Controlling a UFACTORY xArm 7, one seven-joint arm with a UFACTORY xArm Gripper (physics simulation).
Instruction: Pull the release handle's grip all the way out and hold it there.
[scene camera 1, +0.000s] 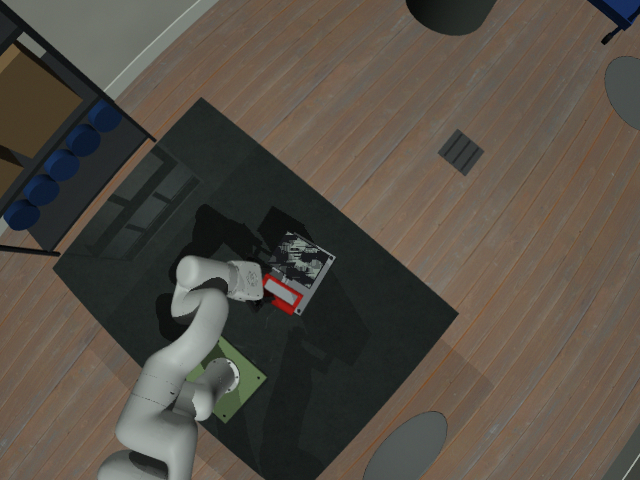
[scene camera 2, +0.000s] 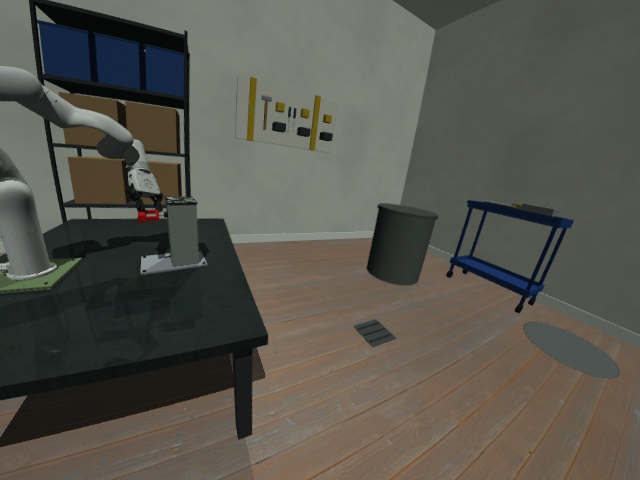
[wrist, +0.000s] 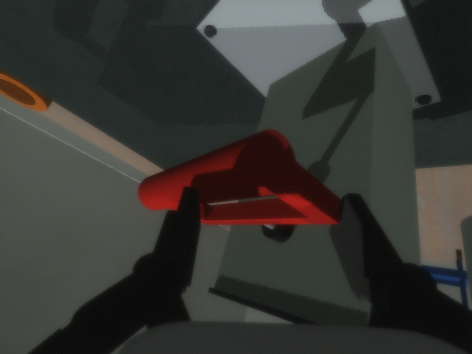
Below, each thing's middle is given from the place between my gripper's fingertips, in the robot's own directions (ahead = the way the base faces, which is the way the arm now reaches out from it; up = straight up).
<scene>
Right now my hand is 210 mm above the light base plate (scene camera 1: 308, 293), 70 mm short of it and 30 mm to the left of it.
</scene>
